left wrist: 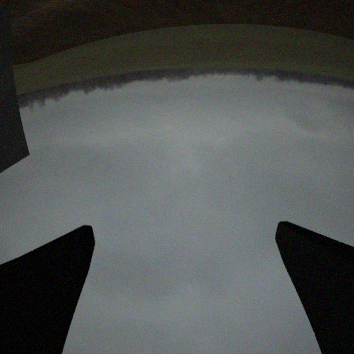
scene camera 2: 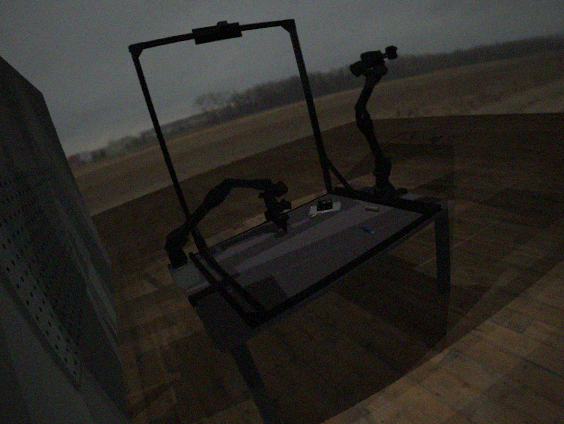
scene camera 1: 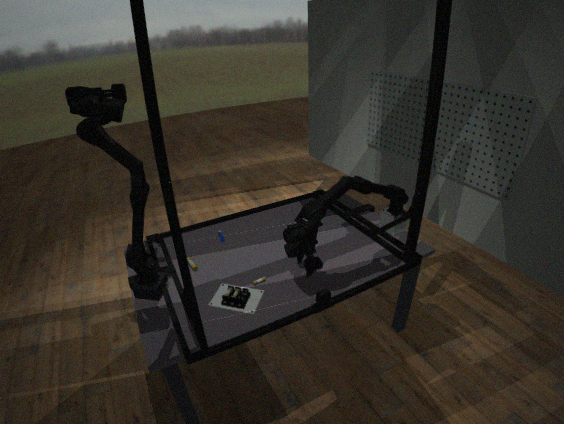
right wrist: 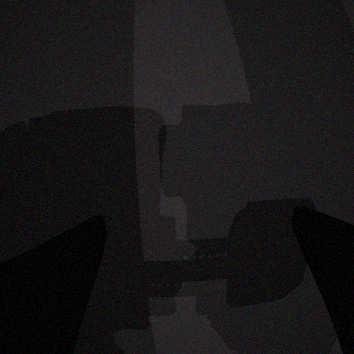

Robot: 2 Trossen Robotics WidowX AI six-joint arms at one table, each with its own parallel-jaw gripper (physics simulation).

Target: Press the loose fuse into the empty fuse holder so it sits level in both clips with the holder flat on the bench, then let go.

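Frame: origin at the left arm's base, x right, y back, z down, level; centimetres.
Where they show: left gripper, fingertip midpoint: point(left wrist: 187, 235) point(scene camera 2: 388, 49) point(scene camera 1: 102, 88); right gripper, fingertip midpoint: point(scene camera 2: 283, 229) point(scene camera 1: 303, 269) point(right wrist: 201, 222); left arm's base at its link origin: point(scene camera 2: 383, 186) point(scene camera 1: 149, 280); right arm's base at its link origin: point(scene camera 2: 179, 263) point(scene camera 1: 395, 211).
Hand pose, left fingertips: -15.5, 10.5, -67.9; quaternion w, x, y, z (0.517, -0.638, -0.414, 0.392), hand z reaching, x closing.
Things, the pixels of their top centre, and the offset from my left fingertips, as dx, dy, dz.
- black fuse holder block at its top centre: point(scene camera 1: 235, 290) point(scene camera 2: 323, 202) +15.1, -44.1, +69.7
- small yellow fuse at its top centre: point(scene camera 1: 258, 279) +5.6, -50.6, +71.8
- larger yellow fuse at its top centre: point(scene camera 1: 191, 262) point(scene camera 2: 371, 206) -1.5, -20.9, +71.2
- small blue cylinder at its top centre: point(scene camera 2: 364, 227) point(scene camera 1: 222, 237) -21.6, -28.3, +71.8
The black fuse holder block point(scene camera 1: 235, 297) point(scene camera 2: 325, 204) is on a white plate point(scene camera 1: 255, 295) point(scene camera 2: 336, 206) lying on the bench; tan pieces show in its left part, but its empty place is too small to tell. A small yellow fuse point(scene camera 1: 259, 281) lies beside the plate's far edge in scene camera 1. A larger yellow fuse point(scene camera 1: 192, 264) point(scene camera 2: 371, 208) lies farther off. Which is meant as loose I cannot tell. My right gripper point(scene camera 1: 308, 270) point(scene camera 2: 284, 226) point(right wrist: 201, 222) is open and empty, pointing down, right of the small fuse in scene camera 1. My left gripper point(scene camera 1: 97, 95) point(left wrist: 187, 235) is open and empty, raised high.
A small blue cylinder point(scene camera 1: 221, 236) point(scene camera 2: 367, 230) lies toward the bench's far edge in scene camera 1. Black frame posts point(scene camera 1: 161, 157) point(scene camera 1: 433, 115) rise at the bench's sides. A black rail point(scene camera 1: 280, 326) runs along its near edge. The right wrist view is dark, with shadows on the bench.
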